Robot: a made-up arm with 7 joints.
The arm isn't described. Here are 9 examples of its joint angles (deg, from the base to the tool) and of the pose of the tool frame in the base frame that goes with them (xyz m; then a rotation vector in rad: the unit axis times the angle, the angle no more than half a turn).
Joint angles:
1: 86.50 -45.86 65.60 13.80 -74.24 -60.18 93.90
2: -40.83 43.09 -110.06 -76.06 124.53 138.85 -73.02
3: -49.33 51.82 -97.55 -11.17 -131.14 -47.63 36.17
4: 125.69 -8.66 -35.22 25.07 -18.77 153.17 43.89
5: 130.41 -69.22 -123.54 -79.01 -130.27 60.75 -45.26
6: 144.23 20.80 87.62 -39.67 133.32 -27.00 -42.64
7: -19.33 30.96 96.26 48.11 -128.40 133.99 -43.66
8: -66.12 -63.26 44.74 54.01 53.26 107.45 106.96
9: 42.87 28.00 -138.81 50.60 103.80 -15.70 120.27
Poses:
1: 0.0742 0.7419 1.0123 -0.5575 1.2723 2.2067
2: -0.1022 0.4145 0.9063 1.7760 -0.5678 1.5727
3: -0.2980 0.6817 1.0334 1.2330 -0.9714 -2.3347
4: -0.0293 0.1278 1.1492 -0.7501 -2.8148 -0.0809
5: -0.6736 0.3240 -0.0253 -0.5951 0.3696 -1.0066
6: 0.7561 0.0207 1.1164 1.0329 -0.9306 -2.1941
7: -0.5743 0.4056 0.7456 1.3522 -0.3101 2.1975
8: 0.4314 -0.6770 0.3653 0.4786 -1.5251 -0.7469
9: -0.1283 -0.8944 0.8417 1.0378 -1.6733 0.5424
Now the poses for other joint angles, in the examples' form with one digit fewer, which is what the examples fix.
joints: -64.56 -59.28 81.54 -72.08 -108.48 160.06 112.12
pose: -0.308 -0.382 0.807 -2.515 0.033 -0.585
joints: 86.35 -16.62 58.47 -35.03 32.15 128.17 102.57
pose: 0.376 0.044 1.056 2.487 -1.643 -0.780
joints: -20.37 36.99 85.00 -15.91 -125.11 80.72 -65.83
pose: -0.897 0.108 0.867 -1.256 1.666 -1.106
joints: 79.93 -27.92 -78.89 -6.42 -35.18 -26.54 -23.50
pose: 0.018 0.414 1.331 -1.614 1.556 1.439
